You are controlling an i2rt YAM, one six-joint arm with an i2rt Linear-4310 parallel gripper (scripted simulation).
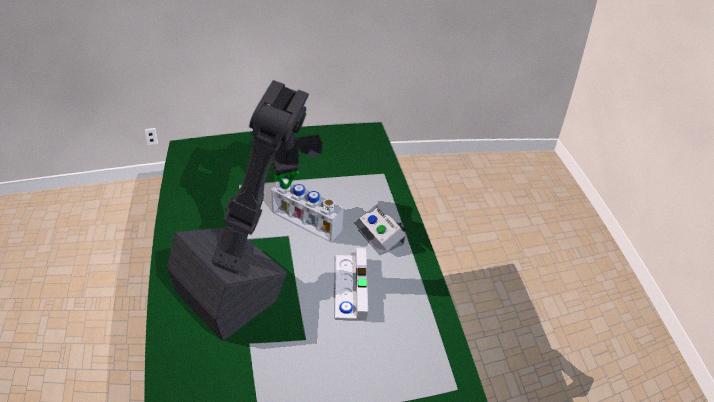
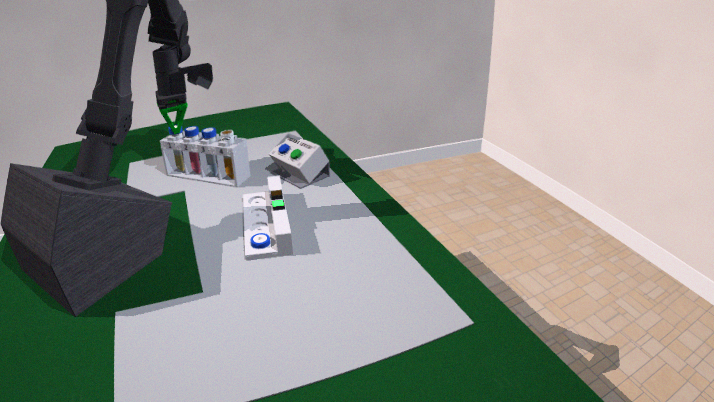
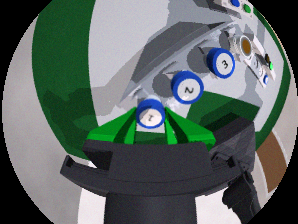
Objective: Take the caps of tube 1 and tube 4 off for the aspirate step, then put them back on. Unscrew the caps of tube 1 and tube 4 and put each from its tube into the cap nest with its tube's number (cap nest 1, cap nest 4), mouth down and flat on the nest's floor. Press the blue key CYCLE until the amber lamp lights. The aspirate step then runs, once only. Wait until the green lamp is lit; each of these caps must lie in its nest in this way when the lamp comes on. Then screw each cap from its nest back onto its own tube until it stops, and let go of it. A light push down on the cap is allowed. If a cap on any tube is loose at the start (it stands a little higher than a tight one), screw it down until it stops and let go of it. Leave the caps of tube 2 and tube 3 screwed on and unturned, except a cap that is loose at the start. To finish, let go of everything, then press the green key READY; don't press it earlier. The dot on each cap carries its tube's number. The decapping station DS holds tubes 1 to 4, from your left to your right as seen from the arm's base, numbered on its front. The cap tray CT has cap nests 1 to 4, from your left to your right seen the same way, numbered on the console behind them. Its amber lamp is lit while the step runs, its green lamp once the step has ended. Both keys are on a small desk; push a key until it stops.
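Note:
You can see my gripper [image 2: 176, 131] in image 2, and image 3 shows my gripper [image 3: 150, 111] too.

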